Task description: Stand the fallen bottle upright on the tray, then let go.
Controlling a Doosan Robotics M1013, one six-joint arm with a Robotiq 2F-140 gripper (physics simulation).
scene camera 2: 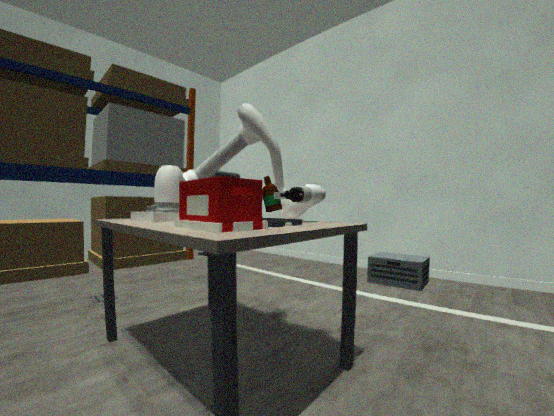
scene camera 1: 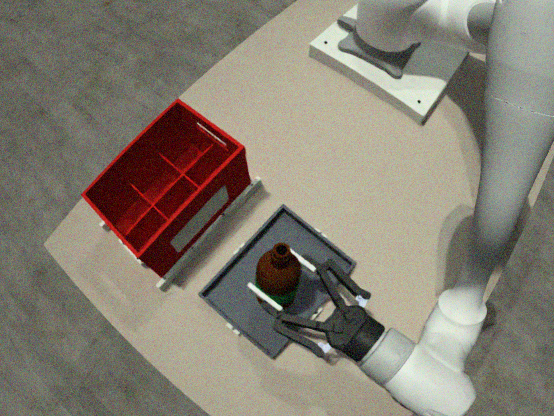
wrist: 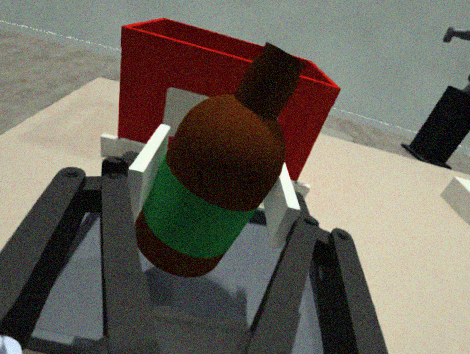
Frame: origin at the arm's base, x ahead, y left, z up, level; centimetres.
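Seen in the pictures: gripper, fingertip midpoint: point(scene camera 2: 267, 196) point(scene camera 1: 266, 267); arm's base at its link origin: point(scene camera 2: 167, 212) point(scene camera 1: 380, 44).
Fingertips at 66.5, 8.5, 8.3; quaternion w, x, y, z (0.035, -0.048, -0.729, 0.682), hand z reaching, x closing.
Note:
Offsets run from my fingertips to a thing's top centre, as dx, dy, dz.
The brown bottle {+0.0, +2.5, +9.0} point(scene camera 1: 279, 272) point(scene camera 2: 271, 197) point(wrist: 225, 155) with a green label is between the two white finger pads of my gripper point(scene camera 1: 284, 278) point(scene camera 2: 280, 195) point(wrist: 218, 157), which is shut on it. In scene camera 2 the bottle is near upright, its neck leaning slightly toward the red crate, and its base hangs a little above the tray. The grey tray {-0.9, +1.3, -10.3} point(scene camera 1: 240, 302) point(scene camera 2: 283, 222) point(wrist: 70, 305) lies flat on the table below the bottle. In scene camera 1 the bottle covers part of the tray's middle.
A red divided crate {-3.0, -25.5, +4.7} point(scene camera 1: 239, 167) point(scene camera 2: 225, 199) point(wrist: 145, 90) stands beside the tray, with a pale rail {-1.6, -15.7, -9.8} point(scene camera 1: 210, 235) along its near foot. The arm's white base plate point(scene camera 1: 370, 82) point(scene camera 2: 155, 216) is at the table's far side. A grey box point(scene camera 2: 398, 272) stands on the floor.

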